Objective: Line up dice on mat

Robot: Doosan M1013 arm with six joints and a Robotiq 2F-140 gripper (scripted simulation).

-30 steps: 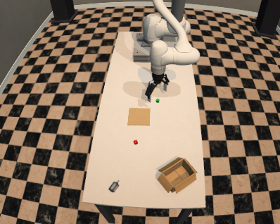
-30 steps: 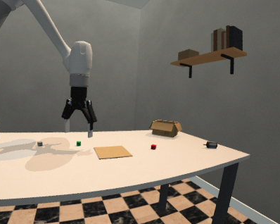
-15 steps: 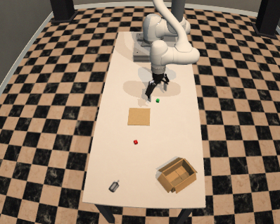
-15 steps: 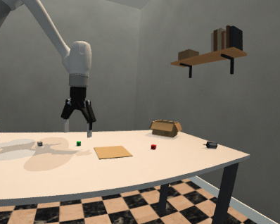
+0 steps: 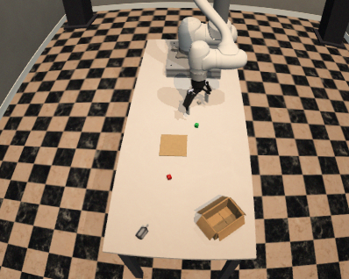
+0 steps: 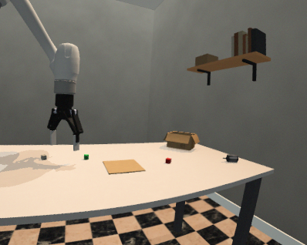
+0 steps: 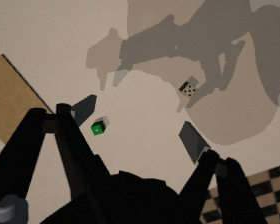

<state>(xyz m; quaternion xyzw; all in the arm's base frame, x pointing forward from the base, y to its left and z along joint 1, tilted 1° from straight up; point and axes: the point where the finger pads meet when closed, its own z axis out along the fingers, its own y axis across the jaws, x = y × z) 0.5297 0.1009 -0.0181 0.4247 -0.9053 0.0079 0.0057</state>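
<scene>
The white die lies 9 cm behind my hand and 5 cm below it. From my hand the other things lie so: red die 44 cm ahead, 9 cm to the right, 5 cm below; then green die 9 cm ahead, 1 cm to the left, 5 cm below; then tan mat 24 cm ahead, 10 cm to the right, 6 cm below.
</scene>
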